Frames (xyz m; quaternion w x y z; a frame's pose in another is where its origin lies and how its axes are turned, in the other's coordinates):
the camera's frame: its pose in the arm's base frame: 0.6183 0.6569 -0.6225 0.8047 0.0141 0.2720 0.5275
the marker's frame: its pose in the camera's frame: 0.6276 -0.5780 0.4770 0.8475 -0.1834 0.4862 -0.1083
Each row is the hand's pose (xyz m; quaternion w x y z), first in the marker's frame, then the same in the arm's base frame.
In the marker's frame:
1: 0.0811 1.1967 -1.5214 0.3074 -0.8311 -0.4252 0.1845
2: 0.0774 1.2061 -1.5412 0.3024 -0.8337 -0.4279 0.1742
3: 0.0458 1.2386 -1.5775 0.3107 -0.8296 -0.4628 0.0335
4: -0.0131 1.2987 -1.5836 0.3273 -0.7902 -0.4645 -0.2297
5: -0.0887 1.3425 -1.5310 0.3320 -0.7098 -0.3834 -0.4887
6: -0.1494 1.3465 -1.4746 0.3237 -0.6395 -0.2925 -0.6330
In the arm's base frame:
1: -0.0671 -0.0238 -0.9681 0.0160 0.3618 0.3658 -0.8574
2: -0.0822 -0.0401 -0.9669 0.0144 0.3656 0.3755 -0.8516
3: -0.1268 -0.0670 -0.9412 0.0694 -0.4261 -0.4500 0.7818
4: -0.1915 -0.0587 -0.8878 0.2066 -0.5470 -0.5368 0.6083
5: -0.2254 -0.0004 -0.8112 0.3086 -0.6702 -0.5606 0.3759
6: -0.2188 0.0506 -0.7462 0.3454 -0.7376 -0.5411 0.2091

